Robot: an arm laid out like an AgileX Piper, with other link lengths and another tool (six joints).
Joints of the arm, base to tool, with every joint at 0 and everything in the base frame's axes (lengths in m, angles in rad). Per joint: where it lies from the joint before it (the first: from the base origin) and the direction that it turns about. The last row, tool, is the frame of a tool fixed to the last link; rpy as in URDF.
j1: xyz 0 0 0.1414 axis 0 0 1
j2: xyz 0 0 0 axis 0 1 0
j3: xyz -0.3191 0 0.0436 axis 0 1 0
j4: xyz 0.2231 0 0.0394 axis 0.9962 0 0.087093
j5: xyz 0 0 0 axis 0 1 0
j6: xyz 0.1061 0 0.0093 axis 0.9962 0 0.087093
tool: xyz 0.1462 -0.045 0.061 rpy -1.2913 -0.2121 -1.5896
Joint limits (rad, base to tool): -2.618..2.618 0..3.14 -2.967..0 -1.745..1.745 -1.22..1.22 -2.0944..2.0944
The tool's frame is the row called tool.
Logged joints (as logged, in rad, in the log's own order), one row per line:
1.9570, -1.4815, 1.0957, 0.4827, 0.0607, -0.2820
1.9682, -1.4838, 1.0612, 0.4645, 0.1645, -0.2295
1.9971, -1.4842, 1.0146, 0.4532, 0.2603, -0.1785
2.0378, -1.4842, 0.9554, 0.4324, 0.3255, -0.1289
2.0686, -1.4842, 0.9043, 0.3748, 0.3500, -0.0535
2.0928, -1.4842, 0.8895, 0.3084, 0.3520, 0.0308
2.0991, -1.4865, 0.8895, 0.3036, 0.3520, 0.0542
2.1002, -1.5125, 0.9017, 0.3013, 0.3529, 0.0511
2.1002, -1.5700, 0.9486, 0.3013, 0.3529, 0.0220
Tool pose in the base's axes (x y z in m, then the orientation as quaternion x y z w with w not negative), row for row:
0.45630, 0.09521, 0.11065, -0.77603, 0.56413, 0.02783, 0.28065
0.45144, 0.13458, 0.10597, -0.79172, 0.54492, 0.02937, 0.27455
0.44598, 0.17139, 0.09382, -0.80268, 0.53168, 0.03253, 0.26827
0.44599, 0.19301, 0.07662, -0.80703, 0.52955, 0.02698, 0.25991
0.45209, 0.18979, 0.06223, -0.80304, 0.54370, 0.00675, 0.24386
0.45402, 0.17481, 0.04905, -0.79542, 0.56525, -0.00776, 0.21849
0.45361, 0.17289, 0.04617, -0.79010, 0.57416, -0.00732, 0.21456
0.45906, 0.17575, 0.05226, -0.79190, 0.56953, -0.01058, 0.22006
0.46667, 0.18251, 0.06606, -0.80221, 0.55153, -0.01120, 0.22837
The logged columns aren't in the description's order. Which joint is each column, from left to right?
Columns, left to right: j2, j3, j5, j4, j1, j6.
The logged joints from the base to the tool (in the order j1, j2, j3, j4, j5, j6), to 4 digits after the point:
0.0607, 1.9570, -1.4815, 0.4827, 1.0957, -0.2820
0.1645, 1.9682, -1.4838, 0.4645, 1.0612, -0.2295
0.2603, 1.9971, -1.4842, 0.4532, 1.0146, -0.1785
0.3255, 2.0378, -1.4842, 0.4324, 0.9554, -0.1289
0.3500, 2.0686, -1.4842, 0.3748, 0.9043, -0.0535
0.3520, 2.0928, -1.4842, 0.3084, 0.8895, 0.0308
0.3520, 2.0991, -1.4865, 0.3036, 0.8895, 0.0542
0.3529, 2.1002, -1.5125, 0.3013, 0.9017, 0.0511
0.3529, 2.1002, -1.5700, 0.3013, 0.9486, 0.0220

